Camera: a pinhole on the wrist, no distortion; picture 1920 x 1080 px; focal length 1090.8 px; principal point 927.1 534.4 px. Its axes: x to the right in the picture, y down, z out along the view. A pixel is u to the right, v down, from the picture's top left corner.
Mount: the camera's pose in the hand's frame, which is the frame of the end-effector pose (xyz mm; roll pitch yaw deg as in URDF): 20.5 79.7 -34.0 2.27 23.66 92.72
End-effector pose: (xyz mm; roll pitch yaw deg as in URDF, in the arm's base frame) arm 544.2 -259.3 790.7 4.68 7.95 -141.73
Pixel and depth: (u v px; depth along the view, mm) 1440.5 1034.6 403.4
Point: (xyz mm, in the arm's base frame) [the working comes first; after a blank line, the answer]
In the camera's frame: 189.9 185.0 403.4

879.1 -487.8 1108.8
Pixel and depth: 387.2 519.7 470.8
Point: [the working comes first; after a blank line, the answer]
In the camera's frame: -233.0 -6.3 470.8

464.3 -342.7 1272.6
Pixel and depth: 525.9 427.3 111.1
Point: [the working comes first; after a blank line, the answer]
In the camera's frame: -40.9 -10.9 111.1

556.5 -351.8 875.5
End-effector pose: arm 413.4 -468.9 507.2 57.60 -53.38 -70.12
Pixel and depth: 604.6 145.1 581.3
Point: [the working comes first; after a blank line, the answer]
In the camera's frame: -171.9 -207.5 581.3

-18.0 -408.4 966.4
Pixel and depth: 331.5 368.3 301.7
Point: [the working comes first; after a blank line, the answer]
In the camera's frame: -164.7 -45.9 301.7

155.5 -435.2 695.3
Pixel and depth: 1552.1 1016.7 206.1
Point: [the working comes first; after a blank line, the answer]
In the camera's frame: 118.1 91.1 206.1

368.2 -196.4 620.1
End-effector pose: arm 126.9 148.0 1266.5 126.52 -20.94 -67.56
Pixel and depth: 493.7 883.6 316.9
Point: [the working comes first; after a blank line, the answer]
In the camera's frame: -125.9 101.4 316.9

-161.5 54.7 1136.1
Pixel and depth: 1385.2 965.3 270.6
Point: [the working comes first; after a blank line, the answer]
In the camera's frame: 113.6 106.9 270.6

-208.2 146.5 1357.4
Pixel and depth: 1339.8 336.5 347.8
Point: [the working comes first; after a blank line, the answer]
In the camera's frame: 131.6 -63.1 347.8

-220.1 -27.6 1426.2
